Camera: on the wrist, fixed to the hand. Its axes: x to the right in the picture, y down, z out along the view.
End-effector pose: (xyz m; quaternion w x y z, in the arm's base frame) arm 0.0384 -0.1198 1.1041 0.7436 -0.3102 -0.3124 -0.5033
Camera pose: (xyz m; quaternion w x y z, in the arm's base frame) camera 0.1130 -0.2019 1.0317 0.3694 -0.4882 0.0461 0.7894
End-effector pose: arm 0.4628 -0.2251 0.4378 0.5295 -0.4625 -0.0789 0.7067
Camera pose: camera 0.5127 -0.2848 0.3306 0.6949 -0.1469 -0.2353 -0.6634
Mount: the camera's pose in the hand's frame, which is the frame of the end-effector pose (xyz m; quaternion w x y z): 0.0115 0.0562 -0.1194 0.0144 -0.0250 -0.3409 0.9396
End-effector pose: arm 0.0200 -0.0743 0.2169 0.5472 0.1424 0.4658 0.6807
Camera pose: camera -0.1026 -0.1195 0.1949 0.4694 -0.6581 0.3307 -0.4871
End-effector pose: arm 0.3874 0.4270 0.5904 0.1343 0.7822 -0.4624 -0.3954
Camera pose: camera 0.4444 0.3687 0.6948 0.2354 -0.5614 -0.7775 -0.1577
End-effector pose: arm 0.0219 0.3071 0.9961 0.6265 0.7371 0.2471 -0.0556
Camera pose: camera 0.0291 0.4188 1.0669 0.1639 0.2082 -0.9013 0.3428
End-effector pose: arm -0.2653 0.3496 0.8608 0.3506 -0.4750 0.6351 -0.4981
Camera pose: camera -0.3927 0.3774 0.8376 0.6777 0.4114 0.3484 0.5001
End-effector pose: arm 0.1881 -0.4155 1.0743 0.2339 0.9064 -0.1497 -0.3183
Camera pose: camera 0.2671 -0.4286 1.1798 0.2741 -0.2420 -0.9256 -0.0976
